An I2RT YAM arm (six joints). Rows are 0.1 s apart.
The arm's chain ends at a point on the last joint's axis. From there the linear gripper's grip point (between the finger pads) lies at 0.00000 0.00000 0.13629 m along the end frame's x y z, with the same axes.
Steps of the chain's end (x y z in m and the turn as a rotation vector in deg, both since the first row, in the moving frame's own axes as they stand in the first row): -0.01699 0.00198 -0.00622 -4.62 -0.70 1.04; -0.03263 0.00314 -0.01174 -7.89 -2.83 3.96; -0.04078 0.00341 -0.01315 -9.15 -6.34 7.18; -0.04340 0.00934 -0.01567 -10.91 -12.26 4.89; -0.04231 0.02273 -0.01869 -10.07 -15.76 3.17; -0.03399 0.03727 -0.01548 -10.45 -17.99 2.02; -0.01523 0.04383 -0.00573 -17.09 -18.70 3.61; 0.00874 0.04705 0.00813 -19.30 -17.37 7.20; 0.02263 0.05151 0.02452 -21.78 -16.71 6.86
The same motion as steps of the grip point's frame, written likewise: -0.01875 0.01294 -0.00667 -4.62 -0.70 1.04; -0.03998 0.02159 -0.01320 -7.89 -2.83 3.96; -0.05708 0.02404 -0.01571 -9.15 -6.34 7.18; -0.07323 0.03367 -0.02122 -10.91 -12.26 4.89; -0.07977 0.04522 -0.02588 -10.07 -15.76 3.17; -0.07627 0.06083 -0.02437 -10.45 -17.99 2.02; -0.05951 0.08177 -0.01883 -17.09 -18.70 3.61; -0.03390 0.08874 -0.00561 -19.30 -17.37 7.20; -0.01856 0.09891 0.00919 -21.78 -16.71 6.86
